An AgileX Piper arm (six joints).
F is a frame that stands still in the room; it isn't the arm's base.
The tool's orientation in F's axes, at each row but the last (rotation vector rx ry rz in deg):
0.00, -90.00, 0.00
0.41, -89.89, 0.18
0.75, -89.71, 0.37
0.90, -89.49, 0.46
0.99, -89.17, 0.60
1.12, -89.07, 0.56
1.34, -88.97, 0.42
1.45, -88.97, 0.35
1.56, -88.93, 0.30
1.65, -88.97, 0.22
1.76, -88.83, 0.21
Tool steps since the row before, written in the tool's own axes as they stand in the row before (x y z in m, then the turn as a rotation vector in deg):
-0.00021, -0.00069, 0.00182, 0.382, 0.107, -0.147
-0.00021, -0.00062, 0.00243, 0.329, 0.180, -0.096
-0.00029, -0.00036, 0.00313, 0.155, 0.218, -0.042
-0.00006, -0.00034, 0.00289, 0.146, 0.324, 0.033
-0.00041, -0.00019, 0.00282, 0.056, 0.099, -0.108
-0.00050, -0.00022, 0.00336, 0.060, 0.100, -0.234
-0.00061, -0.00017, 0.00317, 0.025, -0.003, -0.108
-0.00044, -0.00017, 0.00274, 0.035, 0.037, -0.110
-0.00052, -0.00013, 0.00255, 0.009, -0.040, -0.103
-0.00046, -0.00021, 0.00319, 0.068, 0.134, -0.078
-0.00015, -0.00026, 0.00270, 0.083, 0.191, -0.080
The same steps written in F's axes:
-0.00182, -0.00069, -0.00021, 0.147, 0.107, 0.382
-0.00243, -0.00064, -0.00021, 0.095, 0.180, 0.329
-0.00313, -0.00040, -0.00028, 0.040, 0.218, 0.156
-0.00288, -0.00038, -0.00004, -0.037, 0.323, 0.148
-0.00282, -0.00024, -0.00037, 0.107, 0.101, 0.055
-0.00336, -0.00028, -0.00045, 0.233, 0.104, 0.057
-0.00318, -0.00023, -0.00056, 0.108, -0.001, 0.023
-0.00274, -0.00022, -0.00039, 0.110, 0.039, 0.033
-0.00256, -0.00018, -0.00047, 0.104, -0.038, 0.007
-0.00319, -0.00027, -0.00041, 0.076, 0.135, 0.069
-0.00270, -0.00032, -0.00010, 0.078, 0.191, 0.085

